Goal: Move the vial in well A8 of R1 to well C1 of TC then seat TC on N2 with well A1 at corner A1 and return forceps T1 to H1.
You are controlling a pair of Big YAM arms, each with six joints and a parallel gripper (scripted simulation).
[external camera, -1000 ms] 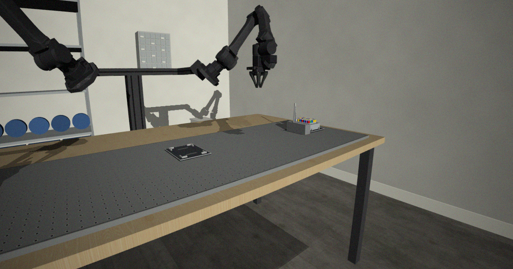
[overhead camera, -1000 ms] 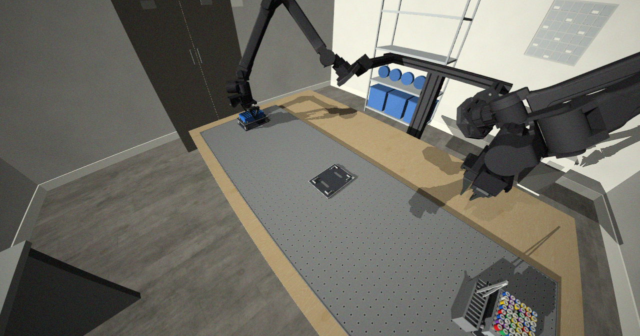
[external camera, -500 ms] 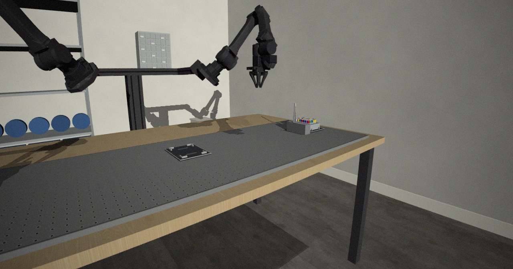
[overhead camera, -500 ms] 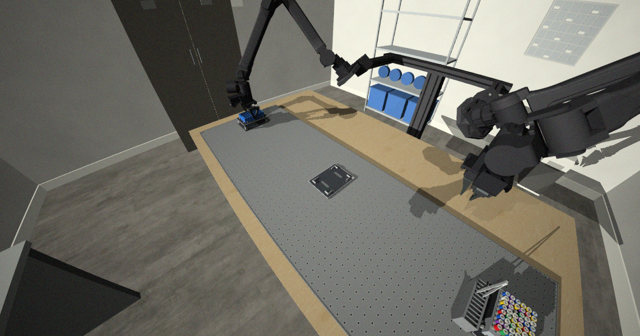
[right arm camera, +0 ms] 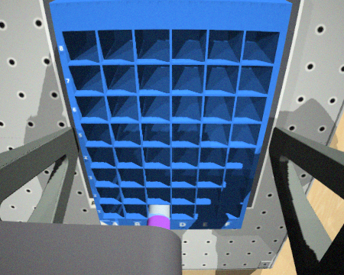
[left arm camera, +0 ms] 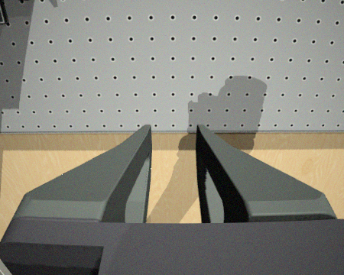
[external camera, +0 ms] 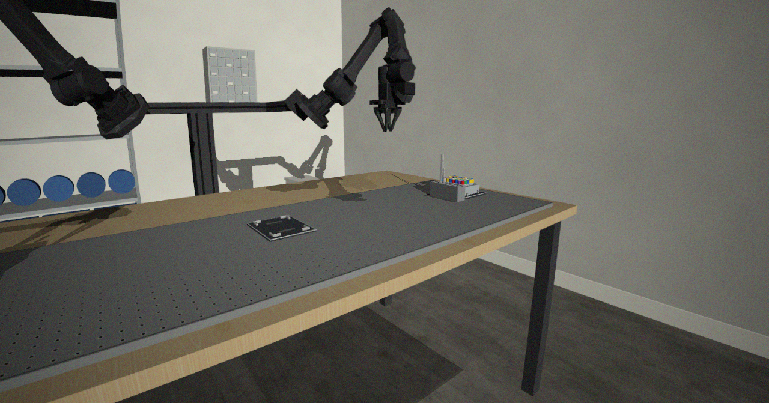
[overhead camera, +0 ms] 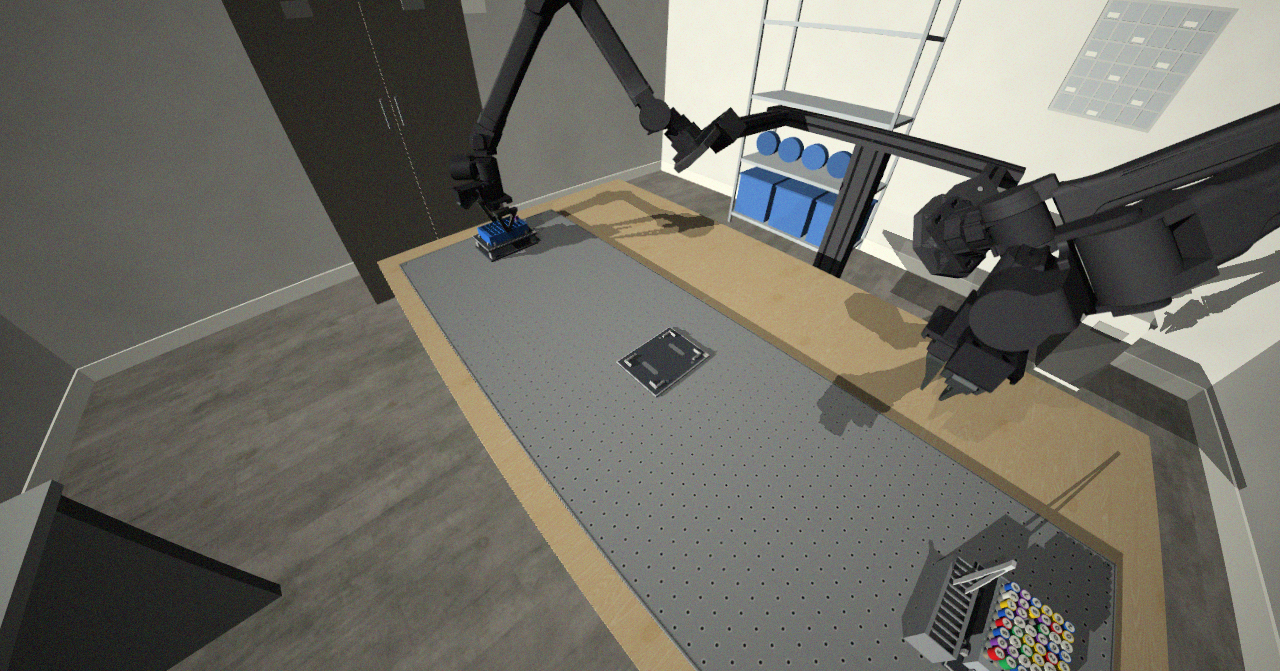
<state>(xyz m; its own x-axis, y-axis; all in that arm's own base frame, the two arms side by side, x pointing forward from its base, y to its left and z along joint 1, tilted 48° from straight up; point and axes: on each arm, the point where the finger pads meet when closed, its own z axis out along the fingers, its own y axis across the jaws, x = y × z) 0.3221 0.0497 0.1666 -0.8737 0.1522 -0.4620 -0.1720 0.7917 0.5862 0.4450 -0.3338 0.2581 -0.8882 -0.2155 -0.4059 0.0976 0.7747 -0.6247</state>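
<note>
Right now the blue tube carrier TC is 2 cm below my right hand. Also, from my right hand: grey slotted holder H1: 4 cm ahead, 125 cm to the left, 6 cm below; then purple-capped vial: 5 cm behind, 1 cm to the left; then raised nest N2: 4 cm below.
</note>
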